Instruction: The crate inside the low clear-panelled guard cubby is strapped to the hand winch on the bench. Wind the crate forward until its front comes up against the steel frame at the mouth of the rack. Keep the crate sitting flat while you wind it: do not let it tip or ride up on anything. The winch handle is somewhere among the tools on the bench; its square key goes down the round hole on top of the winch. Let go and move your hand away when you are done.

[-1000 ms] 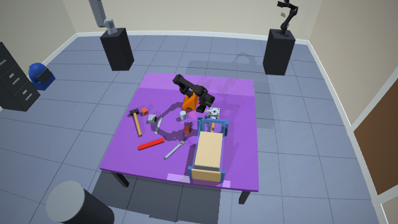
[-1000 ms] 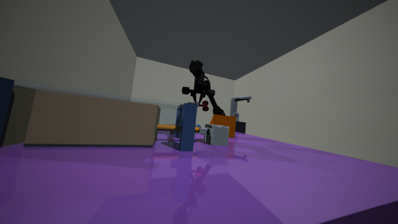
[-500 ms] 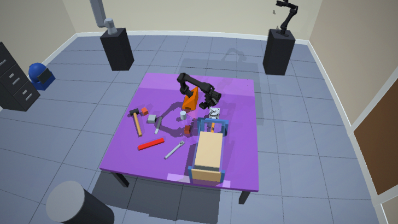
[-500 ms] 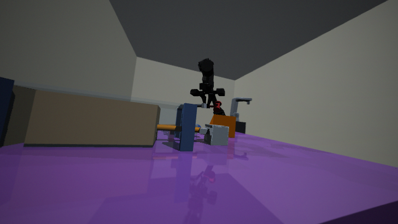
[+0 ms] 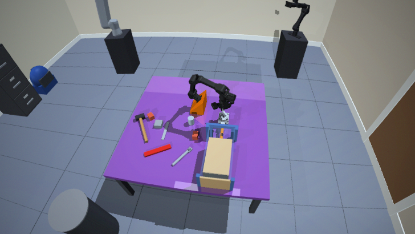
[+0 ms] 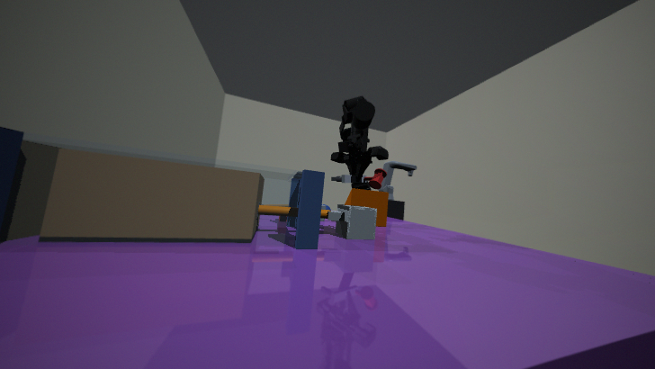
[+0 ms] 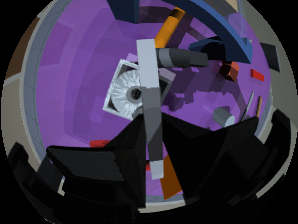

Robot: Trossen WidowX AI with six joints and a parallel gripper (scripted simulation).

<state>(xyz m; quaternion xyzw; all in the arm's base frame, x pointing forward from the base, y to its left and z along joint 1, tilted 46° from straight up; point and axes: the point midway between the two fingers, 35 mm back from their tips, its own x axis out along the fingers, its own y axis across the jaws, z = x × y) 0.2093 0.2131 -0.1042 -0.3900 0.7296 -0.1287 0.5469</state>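
The red knob lies 60 mm behind my gripper tip, 20 mm above it and 10 mm to the left of it. Also, from my gripper tip: grey bar (500 mm to the right, 160 mm below, 120 mm ahead); grey winch (130 mm below, 20 mm behind, 10 mm to the left); winch handle (10 mm behind, 10 mm above).
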